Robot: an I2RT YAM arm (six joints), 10 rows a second.
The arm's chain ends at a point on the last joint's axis. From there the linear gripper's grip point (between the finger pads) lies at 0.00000 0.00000 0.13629 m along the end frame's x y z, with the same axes.
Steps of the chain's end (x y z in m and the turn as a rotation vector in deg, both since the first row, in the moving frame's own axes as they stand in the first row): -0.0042 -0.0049 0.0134 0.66 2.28 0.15; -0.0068 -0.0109 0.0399 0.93 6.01 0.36; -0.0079 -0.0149 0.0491 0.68 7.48 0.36; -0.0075 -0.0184 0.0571 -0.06 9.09 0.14; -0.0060 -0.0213 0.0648 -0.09 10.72 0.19; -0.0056 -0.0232 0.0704 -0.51 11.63 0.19
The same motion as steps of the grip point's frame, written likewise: 0.0012 -0.0065 0.0133 0.66 2.28 0.15; 0.0075 -0.0131 0.0391 0.93 6.01 0.36; 0.0098 -0.0165 0.0479 0.68 7.48 0.36; 0.0140 -0.0182 0.0554 -0.06 9.09 0.14; 0.0194 -0.0210 0.0624 -0.09 10.72 0.19; 0.0219 -0.0219 0.0676 -0.51 11.63 0.19
